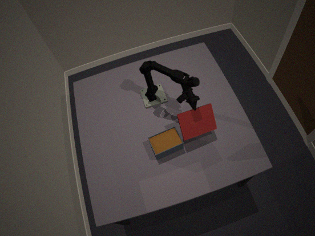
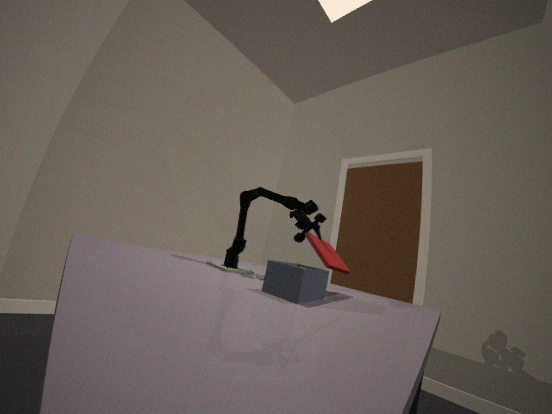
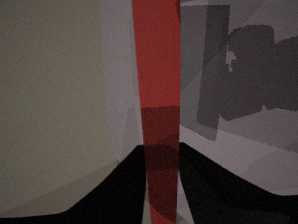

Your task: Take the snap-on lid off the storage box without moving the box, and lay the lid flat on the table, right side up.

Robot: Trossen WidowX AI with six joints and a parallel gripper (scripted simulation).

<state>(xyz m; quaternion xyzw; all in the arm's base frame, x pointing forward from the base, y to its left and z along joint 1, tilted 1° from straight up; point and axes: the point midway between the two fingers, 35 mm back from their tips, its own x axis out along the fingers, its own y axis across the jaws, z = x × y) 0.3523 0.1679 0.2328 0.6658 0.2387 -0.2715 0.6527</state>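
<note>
Right now my gripper tip is 6 cm short of the red lid, 1 cm to the left of it and 5 cm above it. The rest, counted from my gripper tip: grey storage box: 5 cm ahead, 25 cm to the right, 17 cm below.
</note>
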